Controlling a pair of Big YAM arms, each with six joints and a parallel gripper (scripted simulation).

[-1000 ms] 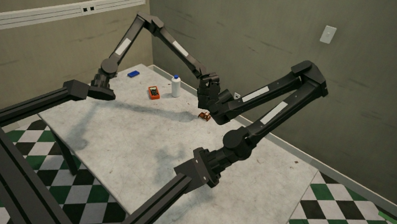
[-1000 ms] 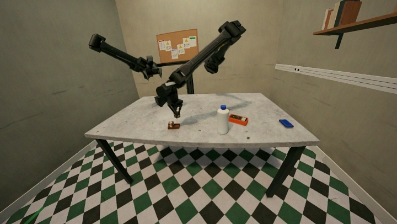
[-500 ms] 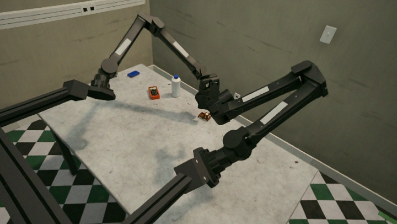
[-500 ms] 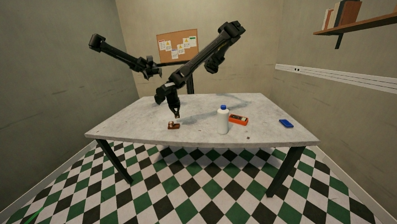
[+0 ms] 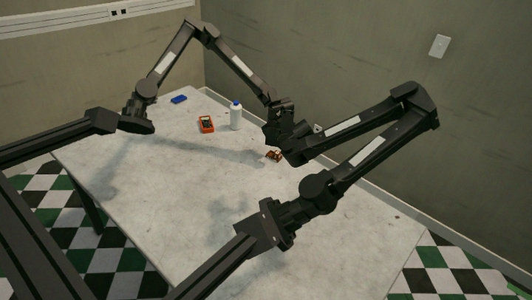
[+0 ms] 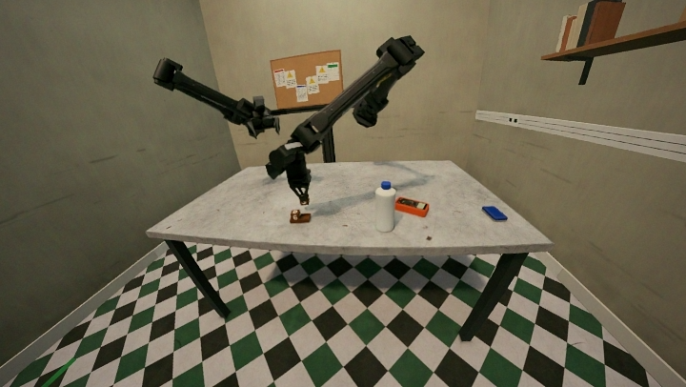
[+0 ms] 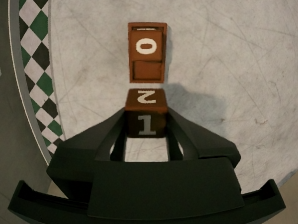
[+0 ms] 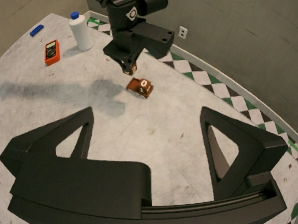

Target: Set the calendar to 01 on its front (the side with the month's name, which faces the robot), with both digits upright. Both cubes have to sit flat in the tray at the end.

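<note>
My left hand is 9 cm above the brown tray and 3 cm to the left of it. From my left hand the other things lie so: blue block: 73 cm to the left, 9 cm below, 2 cm ahead; then white bottle: 29 cm to the left, 6 cm ahead, 2 cm below.
</note>
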